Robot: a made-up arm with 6 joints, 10 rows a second.
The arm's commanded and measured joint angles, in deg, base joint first. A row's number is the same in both.
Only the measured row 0 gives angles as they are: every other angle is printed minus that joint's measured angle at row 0.
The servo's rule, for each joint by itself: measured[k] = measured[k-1] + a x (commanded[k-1-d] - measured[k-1]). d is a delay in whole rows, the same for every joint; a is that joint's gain. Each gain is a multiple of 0.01, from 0.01 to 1. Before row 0 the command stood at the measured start. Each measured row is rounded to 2 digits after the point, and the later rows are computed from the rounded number. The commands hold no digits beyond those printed.
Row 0, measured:
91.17, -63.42, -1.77, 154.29, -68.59, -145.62
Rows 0 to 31, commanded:
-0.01, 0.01, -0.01, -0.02, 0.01, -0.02
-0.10, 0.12, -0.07, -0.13, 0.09, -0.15
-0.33, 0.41, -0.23, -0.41, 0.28, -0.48
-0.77, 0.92, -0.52, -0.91, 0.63, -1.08
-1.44, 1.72, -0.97, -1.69, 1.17, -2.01
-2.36, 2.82, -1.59, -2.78, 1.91, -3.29
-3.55, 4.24, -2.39, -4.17, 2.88, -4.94
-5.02, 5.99, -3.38, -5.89, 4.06, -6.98
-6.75, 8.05, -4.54, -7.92, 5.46, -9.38
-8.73, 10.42, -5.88, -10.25, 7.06, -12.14
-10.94, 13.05, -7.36, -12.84, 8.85, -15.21
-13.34, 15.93, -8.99, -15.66, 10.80, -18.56
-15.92, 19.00, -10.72, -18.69, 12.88, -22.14
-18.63, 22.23, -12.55, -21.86, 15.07, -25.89
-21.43, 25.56, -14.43, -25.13, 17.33, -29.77
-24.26, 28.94, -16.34, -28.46, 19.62, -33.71
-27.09, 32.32, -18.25, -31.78, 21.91, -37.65
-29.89, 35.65, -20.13, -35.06, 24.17, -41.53
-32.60, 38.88, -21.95, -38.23, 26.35, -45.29
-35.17, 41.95, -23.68, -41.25, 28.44, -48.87
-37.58, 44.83, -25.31, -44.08, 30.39, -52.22
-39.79, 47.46, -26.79, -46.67, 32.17, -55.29
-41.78, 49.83, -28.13, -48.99, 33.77, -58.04
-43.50, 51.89, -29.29, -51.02, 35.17, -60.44
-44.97, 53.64, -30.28, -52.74, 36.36, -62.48
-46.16, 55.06, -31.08, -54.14, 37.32, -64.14
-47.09, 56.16, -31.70, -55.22, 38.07, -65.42
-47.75, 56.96, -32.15, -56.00, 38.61, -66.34
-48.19, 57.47, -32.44, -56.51, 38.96, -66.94
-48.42, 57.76, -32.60, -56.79, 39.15, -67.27
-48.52, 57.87, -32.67, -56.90, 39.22, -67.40
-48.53, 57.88, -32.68, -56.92, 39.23, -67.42
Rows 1 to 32, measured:
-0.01, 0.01, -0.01, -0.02, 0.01, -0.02
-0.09, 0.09, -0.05, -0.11, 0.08, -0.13
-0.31, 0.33, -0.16, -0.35, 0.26, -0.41
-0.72, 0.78, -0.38, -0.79, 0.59, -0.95
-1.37, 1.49, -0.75, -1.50, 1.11, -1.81
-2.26, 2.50, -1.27, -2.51, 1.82, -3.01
-3.42, 3.82, -1.96, -3.82, 2.76, -4.57
-4.86, 5.47, -2.84, -5.46, 3.92, -6.52
-6.56, 7.43, -3.89, -7.40, 5.29, -8.84
-8.51, 9.70, -5.12, -9.65, 6.87, -11.51
-10.70, 12.25, -6.51, -12.17, 8.63, -14.51
-13.08, 15.05, -8.05, -14.93, 10.56, -17.79
-15.64, 18.05, -9.71, -17.90, 12.62, -21.31
-18.33, 21.23, -11.47, -21.03, 14.80, -25.02
-21.12, 24.52, -13.31, -24.27, 17.05, -28.87
-23.95, 27.88, -15.19, -27.58, 19.34, -32.79
-26.78, 31.25, -17.09, -30.90, 21.63, -36.73
-29.58, 34.59, -18.97, -34.19, 23.89, -40.62
-32.30, 37.85, -20.82, -37.38, 26.08, -44.40
-34.88, 40.97, -22.59, -40.44, 28.18, -48.02
-37.31, 43.90, -24.28, -43.32, 30.15, -51.42
-39.54, 46.61, -25.84, -45.97, 31.95, -54.55
-41.56, 49.06, -27.26, -48.36, 33.57, -57.38
-43.31, 51.21, -28.52, -50.46, 34.99, -59.86
-44.80, 53.06, -29.61, -52.26, 36.21, -61.98
-46.02, 54.58, -30.52, -53.75, 37.20, -63.73
-46.98, 55.78, -31.25, -54.91, 37.97, -65.10
-47.67, 56.68, -31.81, -55.77, 38.54, -66.10
-48.14, 57.28, -32.20, -56.35, 38.91, -66.78
-48.39, 57.64, -32.45, -56.70, 39.12, -67.18
-48.51, 57.81, -32.59, -56.86, 39.21, -67.36
-48.53, 57.86, -32.65, -56.91, 39.23, -67.41
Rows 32 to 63, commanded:
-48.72, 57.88, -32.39, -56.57, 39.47, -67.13
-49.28, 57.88, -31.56, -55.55, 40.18, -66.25
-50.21, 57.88, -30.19, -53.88, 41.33, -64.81
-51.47, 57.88, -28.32, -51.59, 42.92, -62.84
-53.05, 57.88, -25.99, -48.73, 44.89, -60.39
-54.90, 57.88, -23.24, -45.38, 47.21, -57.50
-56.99, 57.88, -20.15, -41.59, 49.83, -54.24
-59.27, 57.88, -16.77, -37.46, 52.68, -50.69
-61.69, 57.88, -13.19, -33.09, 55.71, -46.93
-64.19, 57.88, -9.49, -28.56, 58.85, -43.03
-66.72, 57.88, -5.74, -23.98, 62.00, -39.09
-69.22, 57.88, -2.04, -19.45, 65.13, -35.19
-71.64, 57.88, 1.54, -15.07, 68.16, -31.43
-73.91, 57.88, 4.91, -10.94, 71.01, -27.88
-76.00, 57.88, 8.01, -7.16, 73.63, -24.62
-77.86, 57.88, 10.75, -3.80, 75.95, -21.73
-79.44, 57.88, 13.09, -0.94, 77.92, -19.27
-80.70, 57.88, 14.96, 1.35, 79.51, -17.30
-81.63, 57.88, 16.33, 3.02, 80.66, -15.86
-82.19, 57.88, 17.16, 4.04, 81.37, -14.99
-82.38, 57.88, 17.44, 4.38, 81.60, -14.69
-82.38, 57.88, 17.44, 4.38, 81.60, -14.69
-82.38, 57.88, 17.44, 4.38, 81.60, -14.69
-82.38, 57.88, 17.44, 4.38, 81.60, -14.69
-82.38, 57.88, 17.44, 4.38, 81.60, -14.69
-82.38, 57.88, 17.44, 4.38, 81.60, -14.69
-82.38, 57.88, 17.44, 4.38, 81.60, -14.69
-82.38, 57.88, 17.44, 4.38, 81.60, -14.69
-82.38, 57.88, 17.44, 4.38, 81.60, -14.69
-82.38, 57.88, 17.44, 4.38, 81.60, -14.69
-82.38, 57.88, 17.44, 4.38, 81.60, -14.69
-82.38, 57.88, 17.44, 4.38, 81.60, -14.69
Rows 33 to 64, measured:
-48.70, 57.88, -32.49, -56.64, 39.44, -67.18
-49.22, 57.88, -31.91, -55.78, 40.10, -66.43
-50.11, 57.88, -30.84, -54.28, 41.19, -65.12
-51.33, 57.88, -29.28, -52.15, 42.73, -63.27
-52.88, 57.88, -27.24, -49.45, 44.65, -60.94
-54.70, 57.88, -24.76, -46.23, 46.93, -58.15
-56.76, 57.88, -21.90, -42.56, 49.51, -54.98
-59.02, 57.88, -18.72, -38.53, 52.33, -51.51
-61.42, 57.88, -15.29, -34.23, 55.34, -47.80
-63.91, 57.88, -11.69, -29.75, 58.46, -43.94
-66.44, 57.88, -8.00, -25.19, 61.61, -40.01
-68.94, 57.88, -4.30, -20.66, 64.74, -36.11
-71.37, 57.88, -0.68, -16.24, 67.78, -32.32
-73.66, 57.88, 2.79, -12.05, 70.65, -28.72
-75.77, 57.88, 6.03, -8.19, 73.30, -25.40
-77.65, 57.88, 8.96, -4.72, 75.66, -22.43
-79.26, 57.88, 11.52, -1.73, 77.67, -19.87
-80.56, 57.88, 13.65, 0.70, 79.31, -17.79
-81.52, 57.88, 15.31, 2.53, 80.51, -16.23
-82.12, 57.88, 16.46, 3.72, 81.28, -15.23
-82.35, 57.88, 17.07, 4.24, 81.56, -14.79
-82.38, 57.88, 17.30, 4.35, 81.60, -14.71
-82.38, 57.88, 17.39, 4.37, 81.60, -14.69
-82.38, 57.88, 17.42, 4.38, 81.60, -14.69
-82.38, 57.88, 17.43, 4.38, 81.60, -14.69
-82.38, 57.88, 17.44, 4.38, 81.60, -14.69
-82.38, 57.88, 17.44, 4.38, 81.60, -14.69
-82.38, 57.88, 17.44, 4.38, 81.60, -14.69
-82.38, 57.88, 17.44, 4.38, 81.60, -14.69
-82.38, 57.88, 17.44, 4.38, 81.60, -14.69
-82.38, 57.88, 17.44, 4.38, 81.60, -14.69
-82.38, 57.88, 17.44, 4.38, 81.60, -14.69

